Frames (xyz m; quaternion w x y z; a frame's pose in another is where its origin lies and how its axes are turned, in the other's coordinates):
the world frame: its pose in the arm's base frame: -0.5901 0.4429 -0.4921 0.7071 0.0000 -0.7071 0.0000
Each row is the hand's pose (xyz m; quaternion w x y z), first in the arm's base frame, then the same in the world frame.
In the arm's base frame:
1: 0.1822 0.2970 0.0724 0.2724 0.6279 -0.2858 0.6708
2: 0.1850 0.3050 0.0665 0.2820 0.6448 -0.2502 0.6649
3: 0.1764 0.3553 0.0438 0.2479 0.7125 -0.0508 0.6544
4: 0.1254 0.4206 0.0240 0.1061 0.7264 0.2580 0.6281
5: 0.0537 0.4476 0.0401 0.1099 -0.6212 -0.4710 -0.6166
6: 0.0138 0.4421 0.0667 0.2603 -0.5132 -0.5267 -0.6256
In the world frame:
1: 0.5645 -0.1459 -0.7723 0.3947 0.9183 -0.0095 0.0303
2: 0.5586 -0.1379 -0.7751 0.3763 0.9261 0.0225 0.0142
3: 0.5359 -0.0876 -0.7665 0.2112 0.9666 0.1394 -0.0411
4: 0.5161 -0.0223 -0.7155 0.1074 -0.9578 -0.2575 0.0695
5: 0.5322 0.0047 -0.6438 0.4108 -0.8753 -0.2553 0.0033
6: 0.5588 -0.0008 -0.6039 0.5565 -0.8053 -0.1884 -0.0795

